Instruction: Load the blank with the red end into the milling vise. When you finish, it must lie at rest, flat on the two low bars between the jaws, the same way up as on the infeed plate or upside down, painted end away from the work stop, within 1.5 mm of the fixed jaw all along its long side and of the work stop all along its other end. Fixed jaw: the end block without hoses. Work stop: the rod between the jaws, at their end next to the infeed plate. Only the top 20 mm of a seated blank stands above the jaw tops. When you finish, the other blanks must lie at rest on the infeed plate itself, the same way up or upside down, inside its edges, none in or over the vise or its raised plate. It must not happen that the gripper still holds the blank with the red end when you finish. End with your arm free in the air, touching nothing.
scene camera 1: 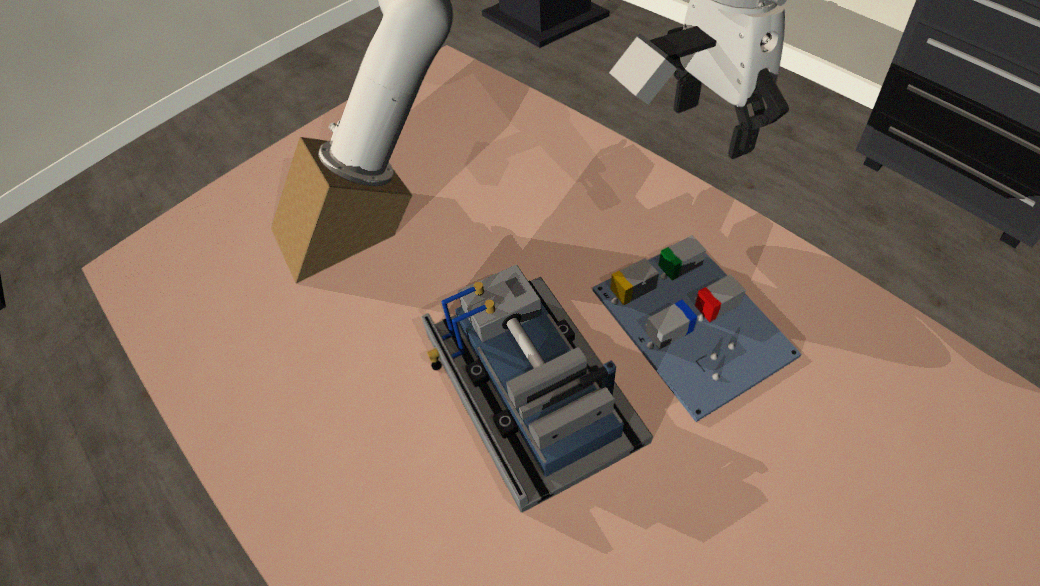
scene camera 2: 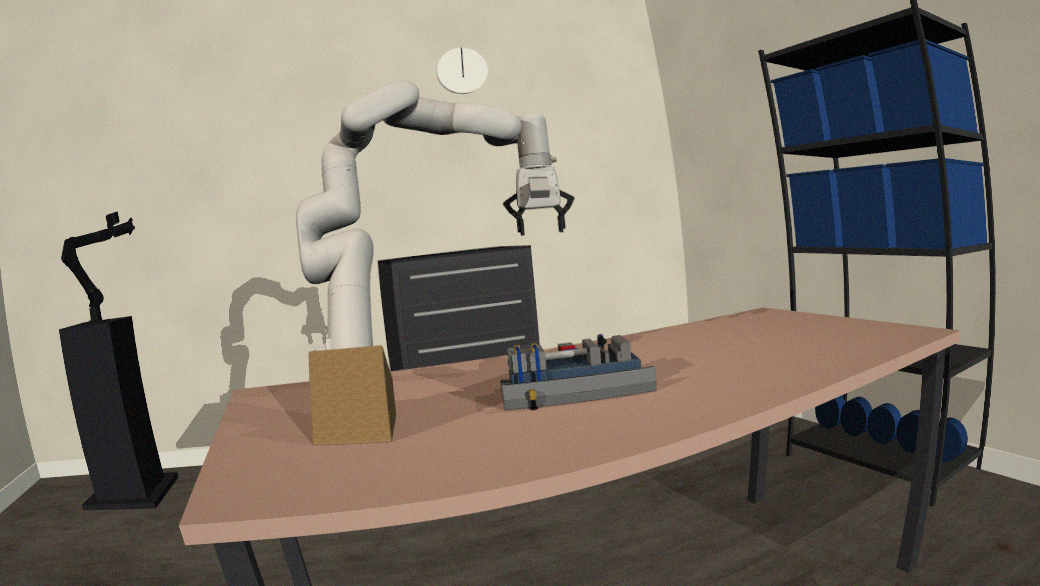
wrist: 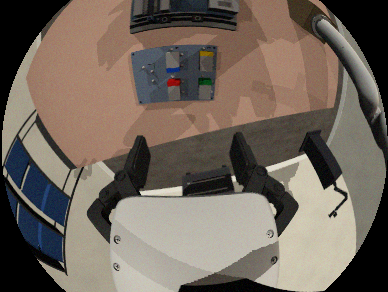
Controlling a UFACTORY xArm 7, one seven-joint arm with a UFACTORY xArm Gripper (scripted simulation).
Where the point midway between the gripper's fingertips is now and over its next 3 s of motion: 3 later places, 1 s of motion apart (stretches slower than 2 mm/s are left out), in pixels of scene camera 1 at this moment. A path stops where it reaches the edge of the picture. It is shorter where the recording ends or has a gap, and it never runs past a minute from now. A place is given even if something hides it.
The gripper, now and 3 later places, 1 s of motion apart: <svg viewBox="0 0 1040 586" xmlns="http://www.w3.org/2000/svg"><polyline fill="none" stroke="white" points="712,130 712,135 712,137 713,150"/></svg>
